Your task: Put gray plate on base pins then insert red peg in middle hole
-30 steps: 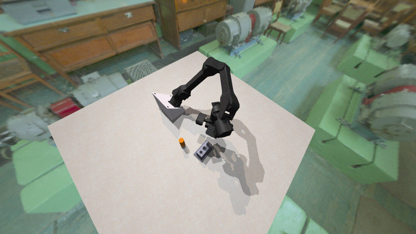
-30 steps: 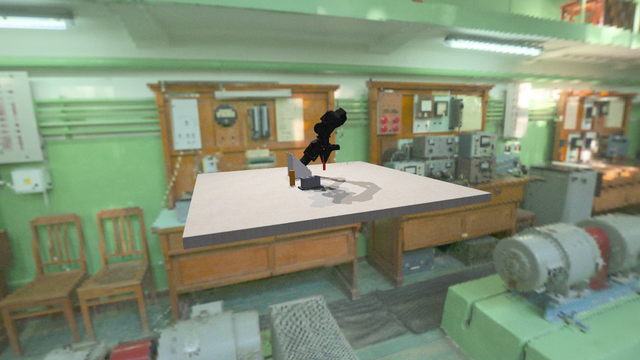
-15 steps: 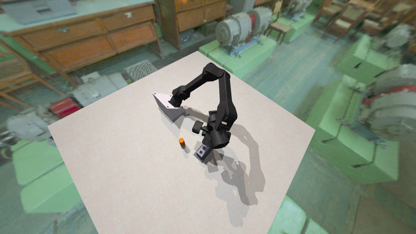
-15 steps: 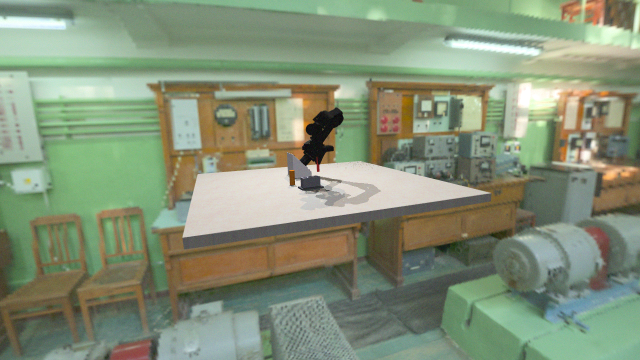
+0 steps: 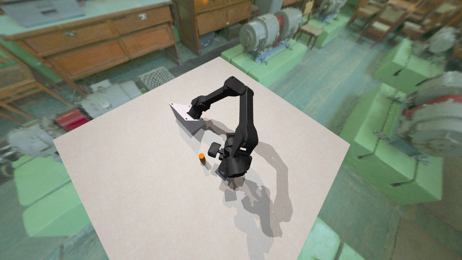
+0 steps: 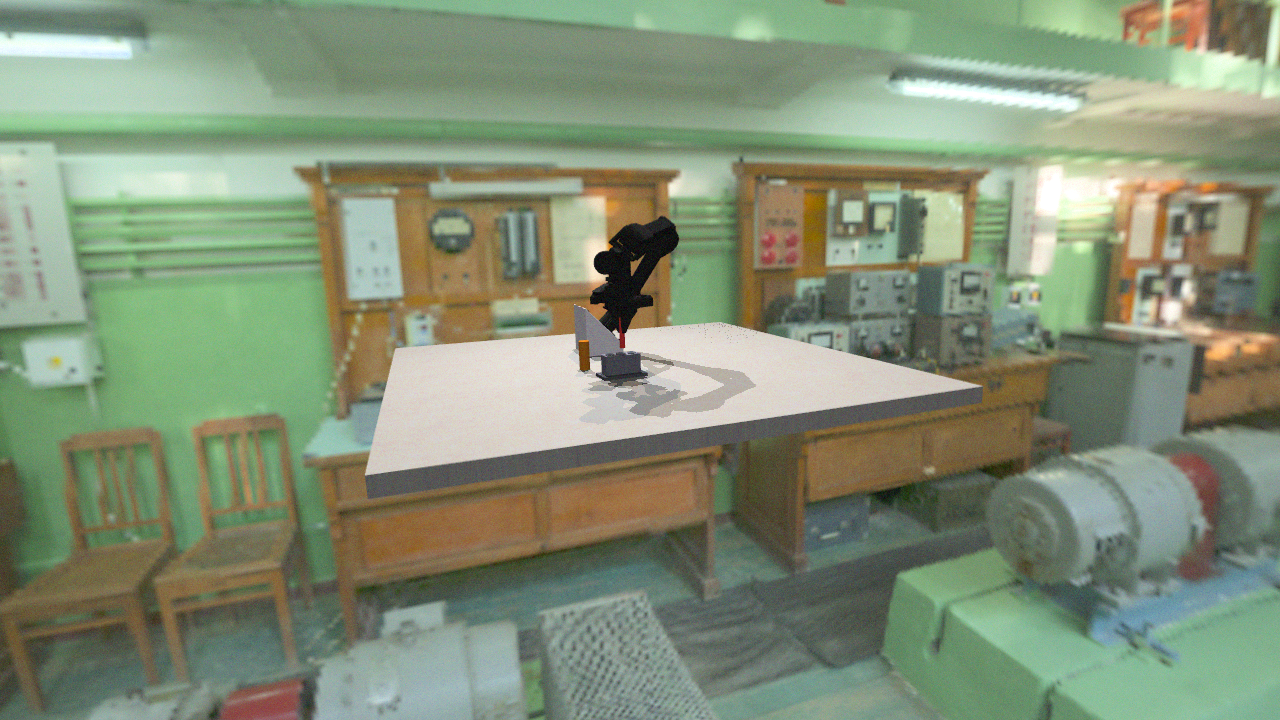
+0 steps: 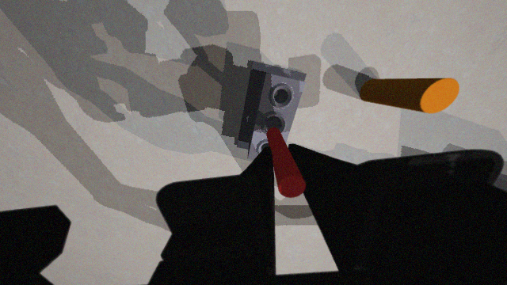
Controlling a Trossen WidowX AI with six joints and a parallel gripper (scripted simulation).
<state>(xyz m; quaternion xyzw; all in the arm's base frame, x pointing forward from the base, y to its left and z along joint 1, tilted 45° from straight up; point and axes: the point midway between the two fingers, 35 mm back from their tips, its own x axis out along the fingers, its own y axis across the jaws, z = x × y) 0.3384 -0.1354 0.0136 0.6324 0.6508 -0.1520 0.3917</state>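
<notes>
The gray plate is 70 mm below my gripper tip and 10 mm to the right of it. From my gripper tip the other things lie so: red peg right at my gripper tip; then dark base 100 mm below, 10 mm to the right; then orange peg 130 mm behind, 70 mm below, 60 mm to the right.
</notes>
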